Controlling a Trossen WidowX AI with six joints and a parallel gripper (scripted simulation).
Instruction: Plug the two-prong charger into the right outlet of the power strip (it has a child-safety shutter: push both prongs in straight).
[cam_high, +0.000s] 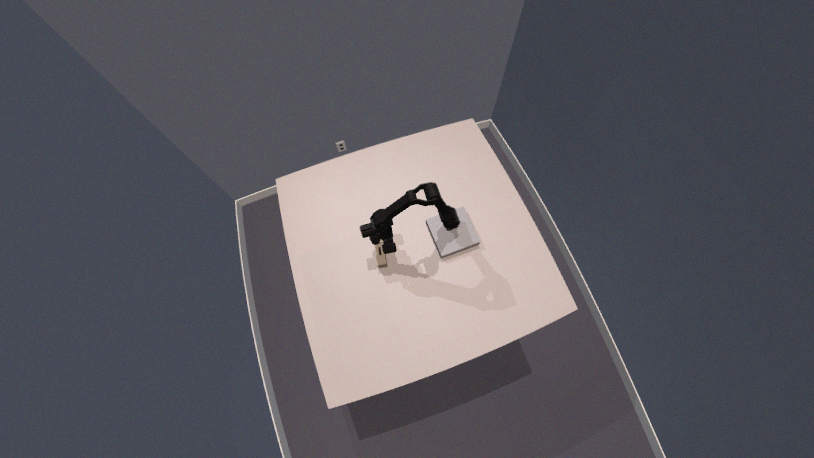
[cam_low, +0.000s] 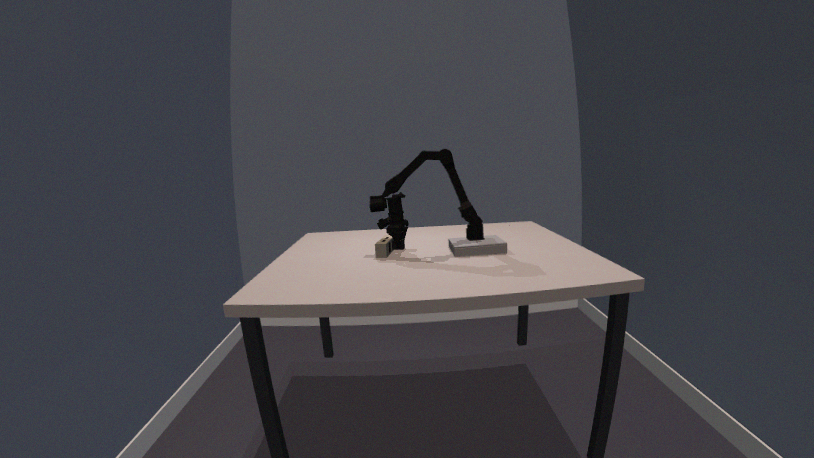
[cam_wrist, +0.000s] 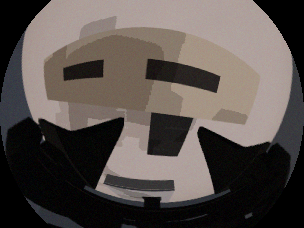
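My gripper tip is now 20 mm short of the black two-prong charger, 10 mm to the left of it and 10 mm below it.
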